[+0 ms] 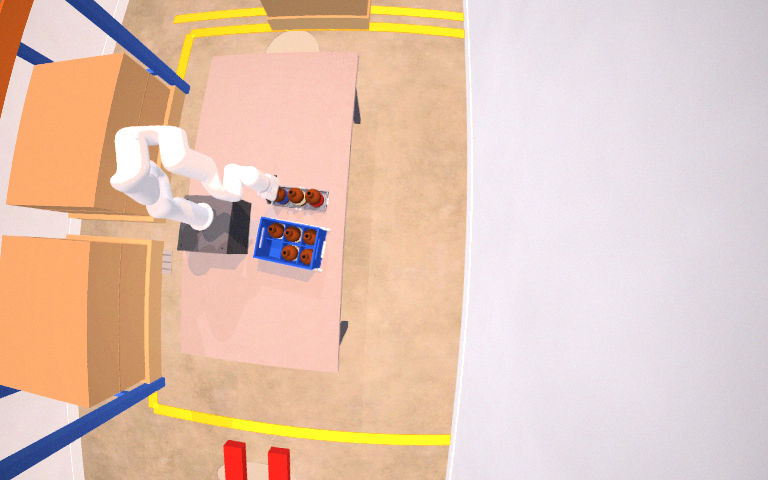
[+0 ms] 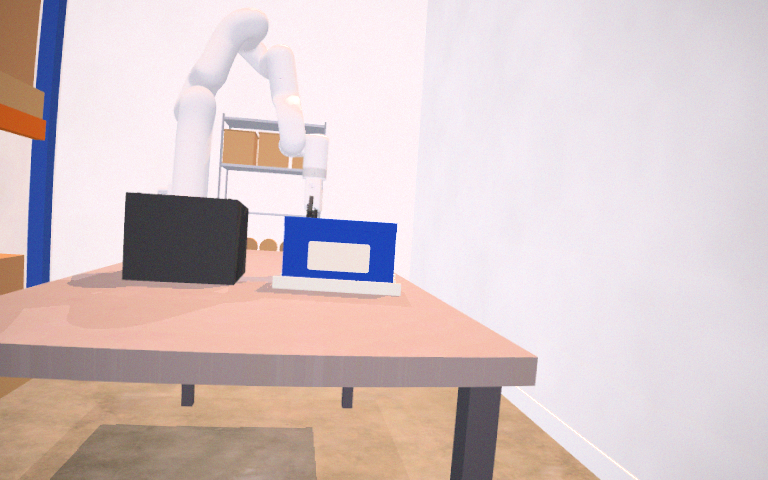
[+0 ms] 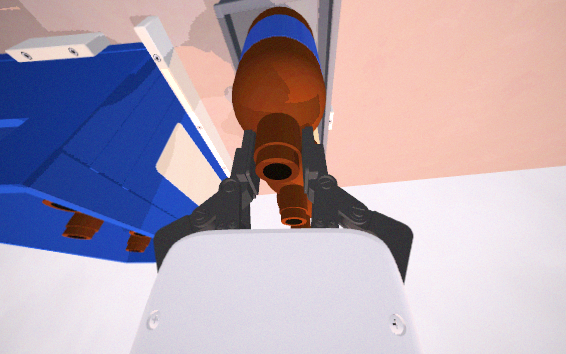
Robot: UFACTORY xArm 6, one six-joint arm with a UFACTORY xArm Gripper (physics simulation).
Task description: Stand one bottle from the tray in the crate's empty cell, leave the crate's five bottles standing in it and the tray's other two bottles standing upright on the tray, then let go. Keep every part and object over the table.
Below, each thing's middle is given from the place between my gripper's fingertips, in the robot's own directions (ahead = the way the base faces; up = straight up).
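Labels:
Hand 110 mm above the pale strip (image 2: pixel 281 282), 100 mm short of it, 320 mm to the left of it.

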